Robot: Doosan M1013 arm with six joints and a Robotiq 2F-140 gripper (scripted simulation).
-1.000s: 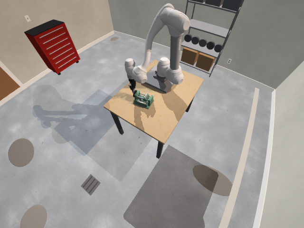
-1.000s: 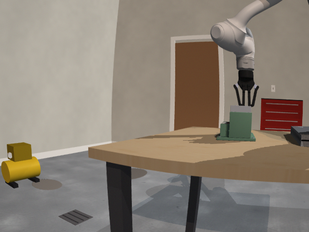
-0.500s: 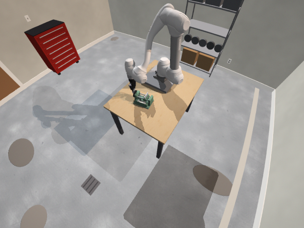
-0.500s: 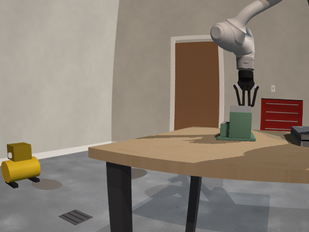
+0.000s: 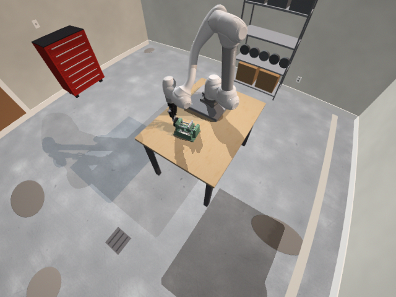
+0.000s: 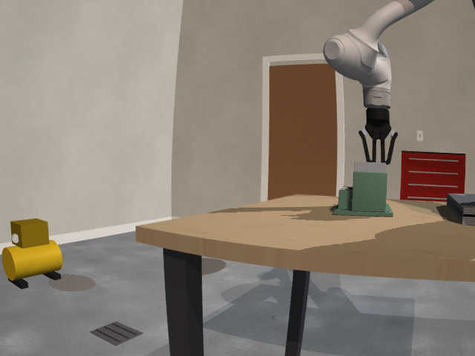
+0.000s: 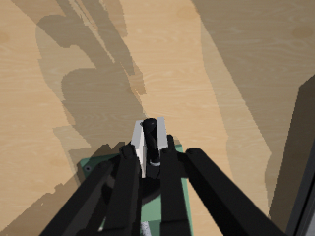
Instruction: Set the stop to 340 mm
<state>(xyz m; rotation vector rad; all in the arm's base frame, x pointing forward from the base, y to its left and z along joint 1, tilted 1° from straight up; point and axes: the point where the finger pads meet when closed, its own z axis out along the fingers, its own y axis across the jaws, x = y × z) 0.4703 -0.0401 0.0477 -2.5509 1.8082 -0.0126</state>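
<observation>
My gripper is now 10 mm to the right of the black handwheel handle and 20 mm above it. From my hand the other things lie so: grey stop block (20 mm behind, 180 mm to the left, 10 mm above).
</observation>
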